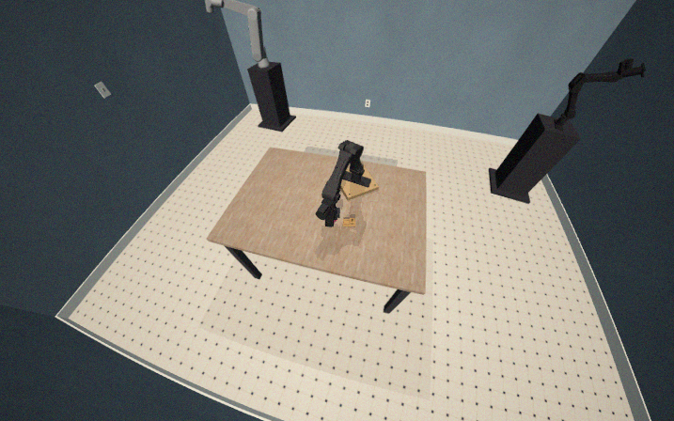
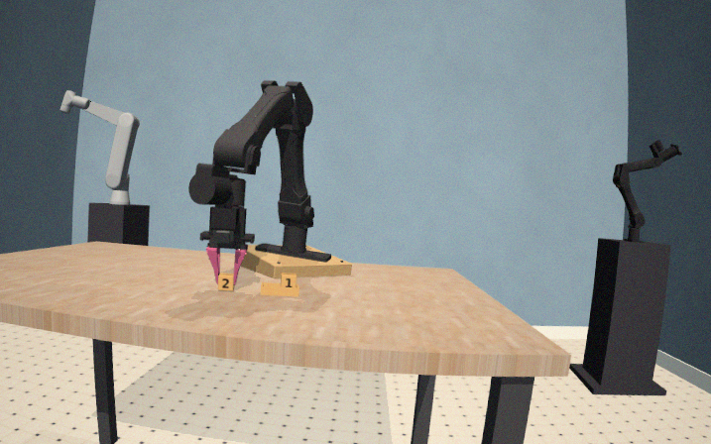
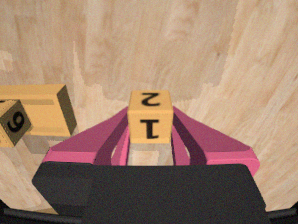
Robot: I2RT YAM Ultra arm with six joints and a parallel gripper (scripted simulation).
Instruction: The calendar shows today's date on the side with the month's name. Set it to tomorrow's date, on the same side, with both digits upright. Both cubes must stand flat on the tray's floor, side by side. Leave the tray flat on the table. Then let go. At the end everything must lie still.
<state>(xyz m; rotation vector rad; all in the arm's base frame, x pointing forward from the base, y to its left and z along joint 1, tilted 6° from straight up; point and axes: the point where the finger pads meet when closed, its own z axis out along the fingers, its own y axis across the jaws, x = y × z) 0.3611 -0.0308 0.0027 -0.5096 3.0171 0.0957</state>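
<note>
Right now my hand is right at the digit cube. From my hand the other things lie so: tan tray (100 mm to the left, 40 mm behind, 10 mm below).
</note>
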